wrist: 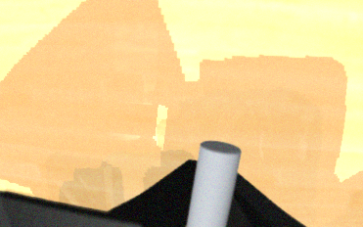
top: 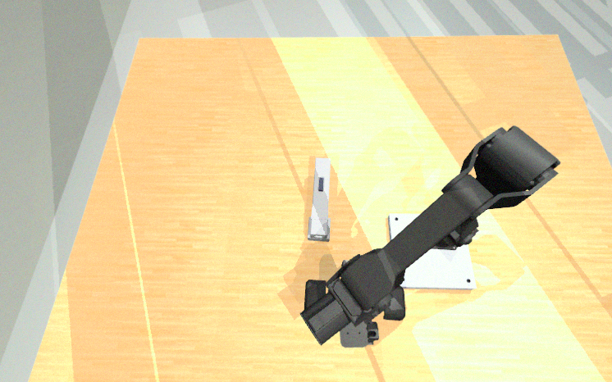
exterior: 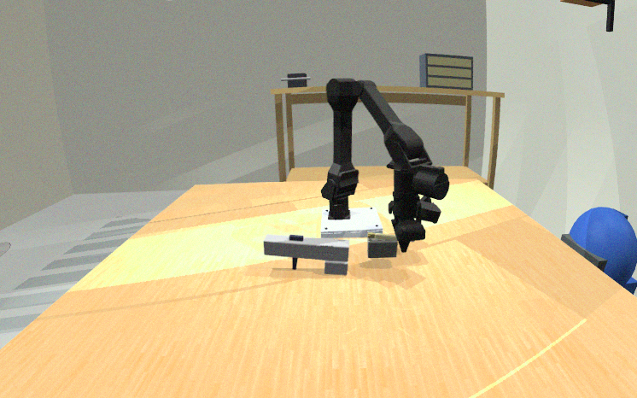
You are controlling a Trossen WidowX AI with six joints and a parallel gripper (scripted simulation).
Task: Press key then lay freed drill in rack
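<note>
The drill lies 4 cm to the right of my gripper tip and 4 cm above it. The rest, counted from my gripper tip: grey rack 5 cm to the right, 1 cm above; dark key 25 cm to the right, 7 cm ahead, 5 cm above; grey housing 22 cm to the right, 7 cm ahead, 4 cm above.
</note>
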